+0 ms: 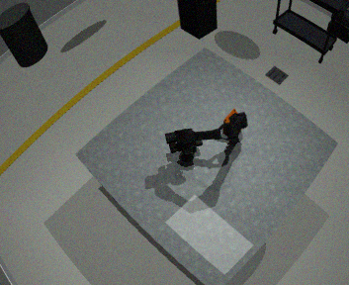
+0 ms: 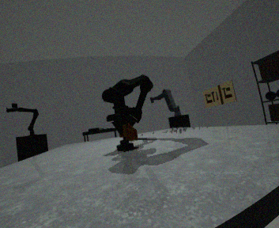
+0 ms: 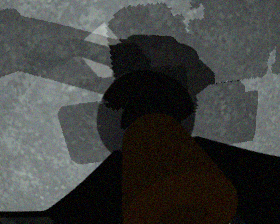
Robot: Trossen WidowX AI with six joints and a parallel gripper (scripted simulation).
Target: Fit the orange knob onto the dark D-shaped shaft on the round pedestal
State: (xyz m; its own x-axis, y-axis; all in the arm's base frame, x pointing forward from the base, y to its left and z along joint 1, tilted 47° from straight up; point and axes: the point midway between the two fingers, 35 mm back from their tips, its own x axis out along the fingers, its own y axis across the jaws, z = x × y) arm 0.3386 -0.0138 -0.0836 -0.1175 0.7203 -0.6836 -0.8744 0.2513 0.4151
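Right now the orange knob is 2 cm above my gripper tip. Round my gripper tip: dark round pedestal (4 cm below).
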